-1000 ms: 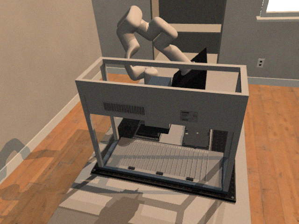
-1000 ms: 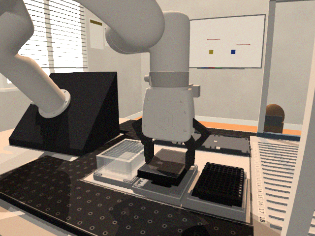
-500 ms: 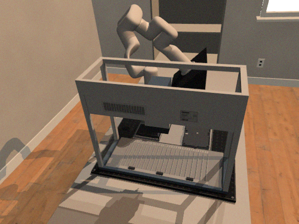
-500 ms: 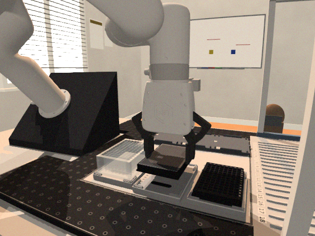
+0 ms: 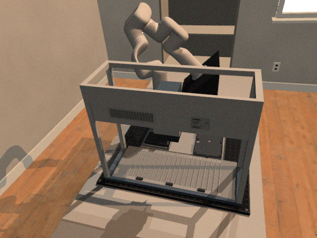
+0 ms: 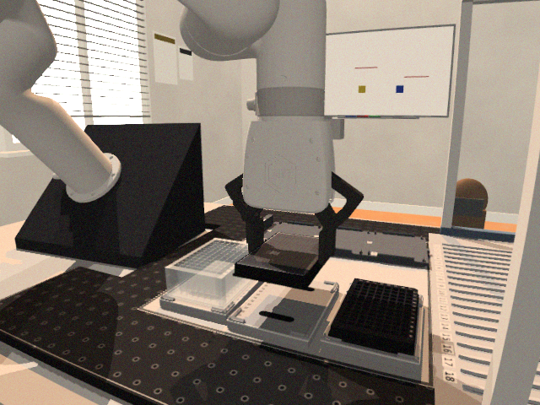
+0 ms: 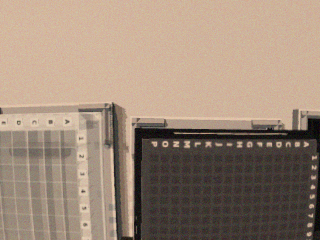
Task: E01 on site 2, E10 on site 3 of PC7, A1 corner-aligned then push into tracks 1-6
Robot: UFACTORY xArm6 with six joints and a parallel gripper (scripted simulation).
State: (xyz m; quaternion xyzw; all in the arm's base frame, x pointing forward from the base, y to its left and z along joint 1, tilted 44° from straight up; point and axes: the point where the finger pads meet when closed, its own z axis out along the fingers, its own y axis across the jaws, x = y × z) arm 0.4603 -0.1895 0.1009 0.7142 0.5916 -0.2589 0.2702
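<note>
My hand is 8 cm above the nest S2. Also, from my hand: E10: 1 cm below; then 96-well plate E01: 11 cm ahead, 6 cm below, 1 cm to the right; then clear deep-well block E07: 10 cm behind, 5 cm below, 2 cm to the left.
</note>
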